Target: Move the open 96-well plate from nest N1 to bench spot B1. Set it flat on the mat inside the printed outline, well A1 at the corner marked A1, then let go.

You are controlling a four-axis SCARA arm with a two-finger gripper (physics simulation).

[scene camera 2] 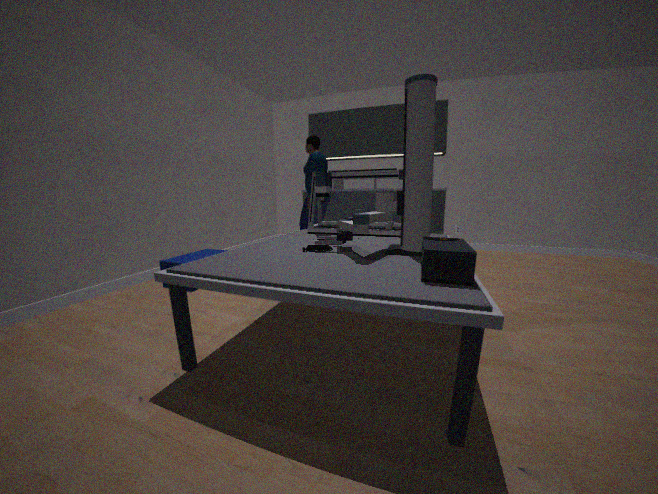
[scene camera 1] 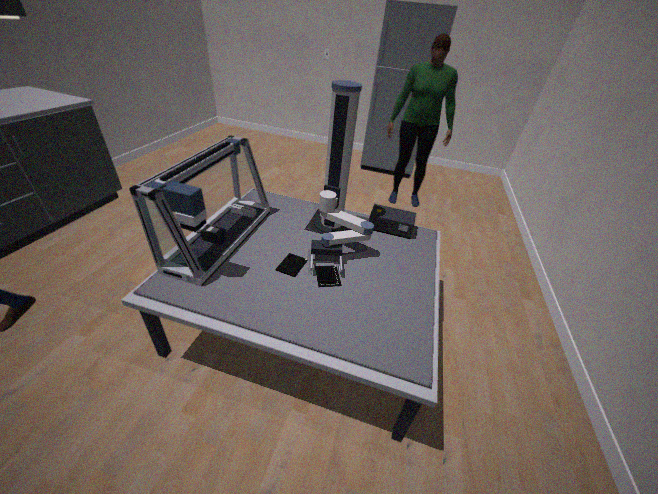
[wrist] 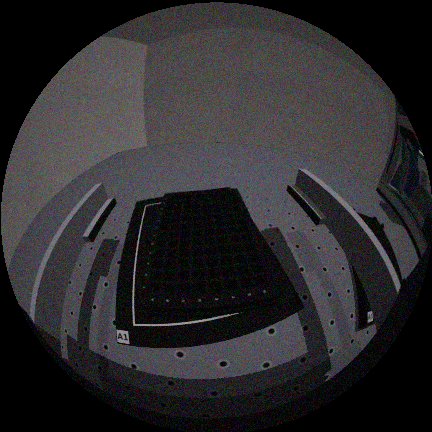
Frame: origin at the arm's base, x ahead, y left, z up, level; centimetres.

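Seen in the pictures: gripper, fingertip midpoint: (scene camera 2: pixel 315 240) (scene camera 1: pixel 326 270) (wrist: pixel 198 179); arm's base, origin of the base link: (scene camera 2: pixel 414 252) (scene camera 1: pixel 331 224).
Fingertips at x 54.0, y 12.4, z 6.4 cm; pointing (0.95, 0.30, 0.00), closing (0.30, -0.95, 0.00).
Offsets run from my fingertips to a thing's top centre. "*": to the spot under its first point. Level surfaces: height alone.
The black open plate {dz -3.5, dx -1.1, dy -0.3 cm} (scene camera 1: pixel 327 275) (wrist: pixel 205 250) appears to lie flat on the black mat {dz -4.9 cm} (wrist: pixel 165 337). In the wrist view the white printed outline {* dz -4.9, dx -7.1, dy +3.3 cm} (wrist: pixel 133 290) shows along its left and near sides; the right side is too dark to judge. The A1 label {* dz -4.9, dx -11.0, dy +2.6 cm} (wrist: pixel 122 337) is at the mat's near left corner. Small pale marks run along the plate's near edge, too small to read. My gripper (scene camera 1: pixel 327 271) (wrist: pixel 198 179) is open, its fingers standing apart on both sides of the plate, with nothing between them. In scene camera 2 the plate and fingers are too small to tell apart.
A second flat black piece {* dz -4.0, dx -1.3, dy -21.2 cm} (scene camera 1: pixel 291 264) (wrist: pixel 362 302) with its own A1 label lies beside the mat. A metal gantry frame (scene camera 1: pixel 255 175) stands at the table's left. The arm's column (scene camera 1: pixel 342 138) (scene camera 2: pixel 419 164) and a black box (scene camera 1: pixel 393 220) (scene camera 2: pixel 448 260) stand behind. Two people stand beyond the table.
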